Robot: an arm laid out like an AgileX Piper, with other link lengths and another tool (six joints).
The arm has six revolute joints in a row. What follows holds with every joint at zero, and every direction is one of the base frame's.
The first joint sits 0.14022 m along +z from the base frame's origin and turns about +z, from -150 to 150 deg.
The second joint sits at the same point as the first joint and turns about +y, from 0 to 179.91 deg.
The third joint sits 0.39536 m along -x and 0.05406 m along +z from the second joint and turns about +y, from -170 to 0 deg.
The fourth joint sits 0.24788 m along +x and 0.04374 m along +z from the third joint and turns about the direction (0.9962, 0, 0.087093), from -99.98 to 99.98 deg.
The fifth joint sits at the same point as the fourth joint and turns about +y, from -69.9 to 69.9 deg.
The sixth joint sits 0.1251 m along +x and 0.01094 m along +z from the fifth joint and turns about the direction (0.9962, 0, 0.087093), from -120 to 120 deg.
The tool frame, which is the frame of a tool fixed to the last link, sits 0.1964 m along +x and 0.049 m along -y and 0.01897 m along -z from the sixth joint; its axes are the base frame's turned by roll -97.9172, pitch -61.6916 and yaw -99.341 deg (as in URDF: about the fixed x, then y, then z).
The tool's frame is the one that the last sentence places.
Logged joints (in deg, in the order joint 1, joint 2, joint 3, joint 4, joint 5, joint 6), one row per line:
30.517, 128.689, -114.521, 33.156, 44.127, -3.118
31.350, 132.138, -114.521, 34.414, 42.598, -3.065
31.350, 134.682, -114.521, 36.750, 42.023, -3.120
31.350, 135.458, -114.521, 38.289, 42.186, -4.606
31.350, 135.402, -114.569, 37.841, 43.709, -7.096
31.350, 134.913, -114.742, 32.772, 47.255, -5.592
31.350, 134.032, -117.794, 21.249, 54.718, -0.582
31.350, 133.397, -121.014, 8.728, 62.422, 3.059
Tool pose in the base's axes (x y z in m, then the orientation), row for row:
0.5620, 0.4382, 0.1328, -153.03, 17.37, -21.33
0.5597, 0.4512, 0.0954, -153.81, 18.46, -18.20
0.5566, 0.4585, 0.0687, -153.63, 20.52, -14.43
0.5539, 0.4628, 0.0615, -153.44, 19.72, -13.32
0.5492, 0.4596, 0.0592, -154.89, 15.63, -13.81
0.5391, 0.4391, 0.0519, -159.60, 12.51, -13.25
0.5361, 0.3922, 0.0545, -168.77, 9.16, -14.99
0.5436, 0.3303, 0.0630, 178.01, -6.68, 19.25
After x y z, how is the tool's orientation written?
As a rotation vector, in degrees.
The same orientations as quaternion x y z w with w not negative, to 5 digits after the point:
-0.96178, 0.10917, -0.13406, 0.21233
-0.96451, 0.11576, -0.11413, 0.20809
-0.96476, 0.12886, -0.09062, 0.21077
-0.96527, 0.12406, -0.08379, 0.21410
-0.96991, 0.09787, -0.08648, 0.20545
-0.97939, 0.07677, -0.08131, 0.16817
-0.99060, 0.05376, -0.08798, 0.08992
0.99349, -0.03728, 0.10744, 0.00722

